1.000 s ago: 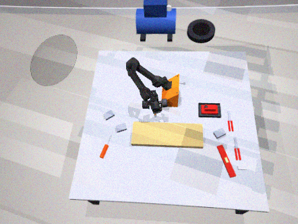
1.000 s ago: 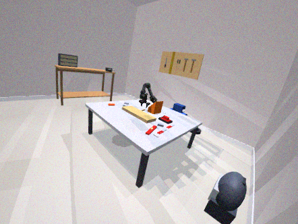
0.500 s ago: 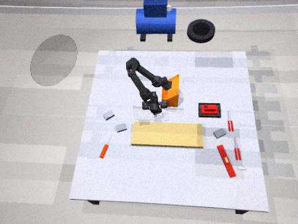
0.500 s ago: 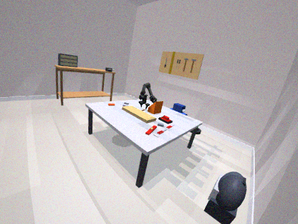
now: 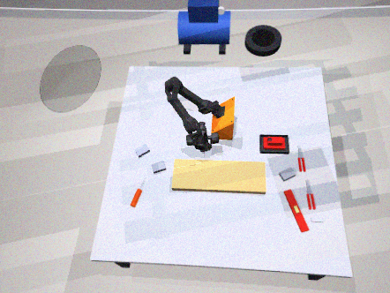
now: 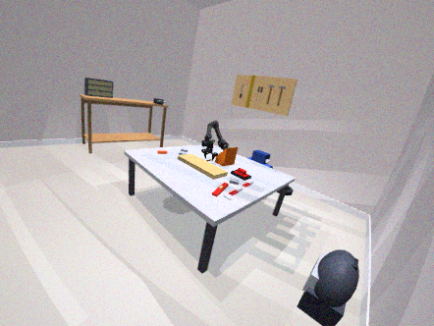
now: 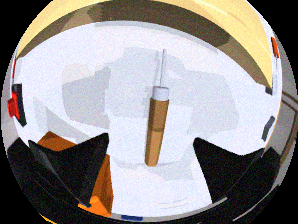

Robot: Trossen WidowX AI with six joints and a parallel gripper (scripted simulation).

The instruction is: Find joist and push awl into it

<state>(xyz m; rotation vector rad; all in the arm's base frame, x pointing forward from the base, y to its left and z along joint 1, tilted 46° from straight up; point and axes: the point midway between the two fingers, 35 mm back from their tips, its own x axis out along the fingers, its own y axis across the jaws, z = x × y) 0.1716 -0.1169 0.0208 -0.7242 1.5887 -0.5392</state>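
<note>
Right now my gripper tip is 30 mm short of the awl and 10 mm above it. The rest, counted from my gripper tip: red stud finder (400 mm to the left, 40 mm above, 30 mm behind); red level (530 mm to the left, 360 mm ahead); black tray (420 mm to the left, 30 mm behind).
</note>
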